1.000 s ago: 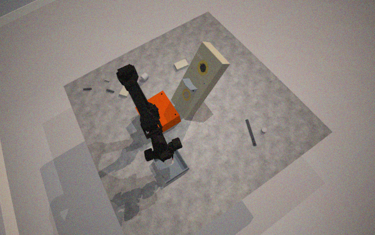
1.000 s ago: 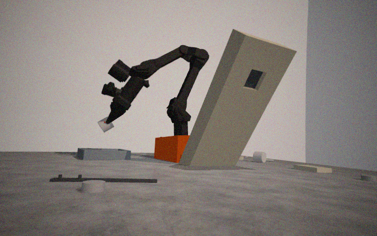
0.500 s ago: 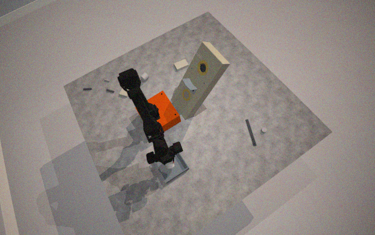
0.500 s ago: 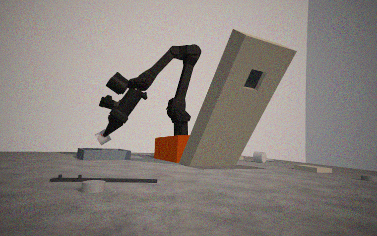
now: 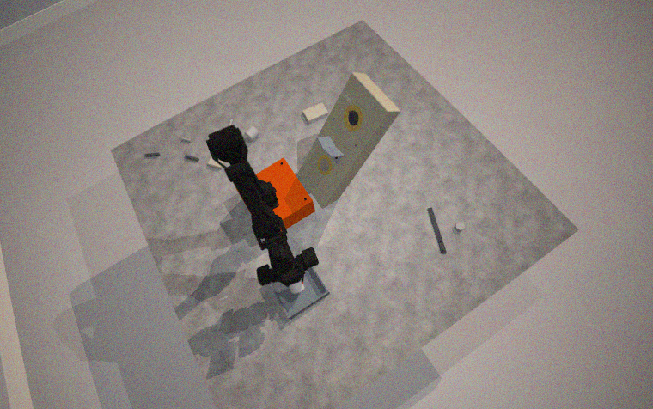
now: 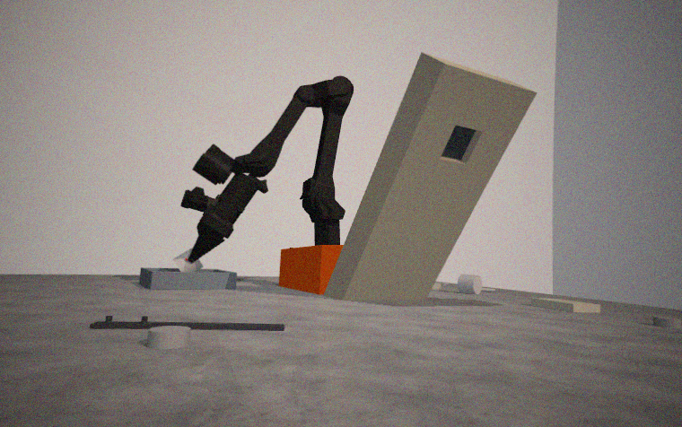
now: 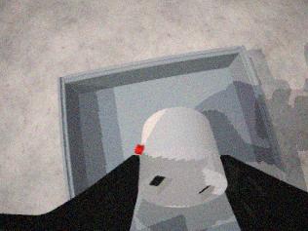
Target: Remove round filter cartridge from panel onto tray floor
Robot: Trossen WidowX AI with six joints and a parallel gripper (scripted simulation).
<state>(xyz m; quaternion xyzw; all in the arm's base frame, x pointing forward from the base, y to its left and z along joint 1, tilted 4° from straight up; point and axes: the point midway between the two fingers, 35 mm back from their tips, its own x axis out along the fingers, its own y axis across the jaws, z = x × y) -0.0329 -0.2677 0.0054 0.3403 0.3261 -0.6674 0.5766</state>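
My gripper tip is right at the white round filter cartridge.
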